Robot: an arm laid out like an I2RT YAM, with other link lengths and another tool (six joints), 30 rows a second.
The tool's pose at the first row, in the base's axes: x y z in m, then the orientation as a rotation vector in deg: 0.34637 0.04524 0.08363 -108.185 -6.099 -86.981
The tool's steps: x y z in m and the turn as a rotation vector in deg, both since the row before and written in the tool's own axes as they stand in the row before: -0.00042 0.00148 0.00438 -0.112 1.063 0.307; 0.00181 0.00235 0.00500 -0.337 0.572 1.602; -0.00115 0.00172 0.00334 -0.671 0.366 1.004; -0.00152 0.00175 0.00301 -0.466 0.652 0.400; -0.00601 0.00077 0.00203 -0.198 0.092 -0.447; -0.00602 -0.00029 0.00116 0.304 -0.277 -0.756; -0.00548 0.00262 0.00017 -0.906 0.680 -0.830; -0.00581 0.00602 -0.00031 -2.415 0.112 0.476; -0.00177 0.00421 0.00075 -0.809 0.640 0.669
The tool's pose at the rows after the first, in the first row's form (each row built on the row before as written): 0.35056 0.04673 0.08228 -107.377 -5.238 -87.795; 0.35636 0.04706 0.08252 -106.831 -3.208 -87.343; 0.35960 0.04805 0.08052 -106.833 -1.591 -87.192; 0.36245 0.04897 0.07819 -106.597 -0.562 -87.653; 0.36273 0.05198 0.07256 -106.797 -0.785 -88.095; 0.36184 0.05529 0.06747 -106.967 -1.852 -88.265; 0.36154 0.05561 0.06141 -107.350 -1.626 -89.716; 0.36226 0.05316 0.05344 -108.993 0.765 -90.179; 0.36407 0.05094 0.04981 -108.916 2.316 -90.562
